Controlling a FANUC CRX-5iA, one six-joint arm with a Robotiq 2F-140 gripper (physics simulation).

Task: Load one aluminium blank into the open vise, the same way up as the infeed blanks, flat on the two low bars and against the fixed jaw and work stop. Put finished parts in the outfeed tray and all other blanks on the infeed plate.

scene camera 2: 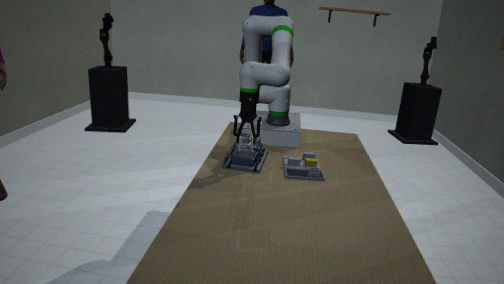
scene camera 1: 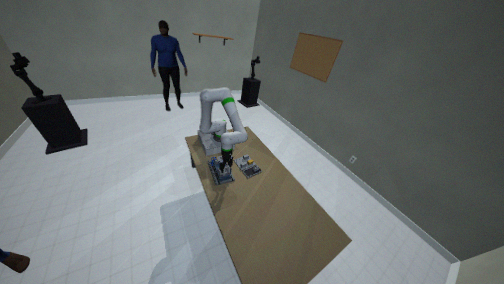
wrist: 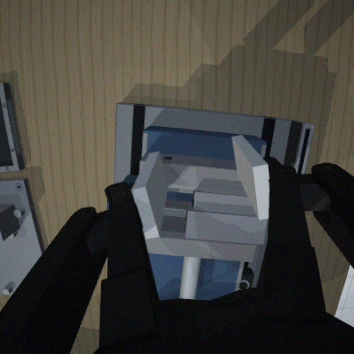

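Seen in the pictures: gripper, fingertip midpoint: [scene camera 2: 245, 150] [scene camera 1: 225, 173] [wrist: 198, 162]; arm's base at its link origin: [scene camera 2: 278, 122] [scene camera 1: 219, 137].
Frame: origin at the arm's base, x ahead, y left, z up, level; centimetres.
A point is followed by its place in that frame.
Note:
The vise [scene camera 1: 228, 181] @[x 53.5, y -21.6, z -9.5 cm] [scene camera 2: 245, 161] @[x 51.4, y -22.1, z -6.4 cm] [wrist: 125, 125] @[x 52.6, y -15.6, z -8.9 cm] stands below my gripper [scene camera 1: 226, 164] @[x 49.5, y -22.4, z -1.3 cm] [scene camera 2: 247, 136] [wrist: 198, 162] @[x 49.5, y -22.4, z -1.3 cm]. A grey aluminium blank [wrist: 225, 227] @[x 44.7, y -23.8, z 0.4 cm] sits between its jaws. My fingers are partly closed and straddle the blank. In the wrist view the right pad overlaps the blank's right end, and a gap shows between the left pad and its left end, so I count the gripper as open. The left pad covers the work stop. The infeed plate [scene camera 2: 286, 159] @[x 37.4, y 0.8, z -10.1 cm] [wrist: 27, 250] @[x 38.9, y 0.9, z -10.1 cm] carries two grey blocks [scene camera 2: 294, 161] @[x 45.7, y 3.6, z -7.7 cm] [scene camera 2: 309, 155] @[x 37.5, y 13.1, z -7.2 cm] and a yellow block [scene camera 2: 311, 162] @[x 46.6, y 12.3, z -7.5 cm].
The dark outfeed tray [scene camera 2: 304, 178] @[x 60.3, y 6.3, z -10.3 cm] [wrist: 18, 145] @[x 52.3, y -2.1, z -10.5 cm] adjoins the infeed plate, with a grey part [scene camera 2: 315, 172] @[x 57.2, y 12.2, z -8.3 cm] in it. Both lie beside the vise on the wooden table [scene camera 1: 280, 220] @[x 109.1, y -6.8, z -10.9 cm] [scene camera 2: 300, 225] @[x 100.5, y -2.9, z -10.9 cm]. The robot's base block [scene camera 2: 285, 138] @[x 14.7, y 3.1, z -5.7 cm] stands behind them.

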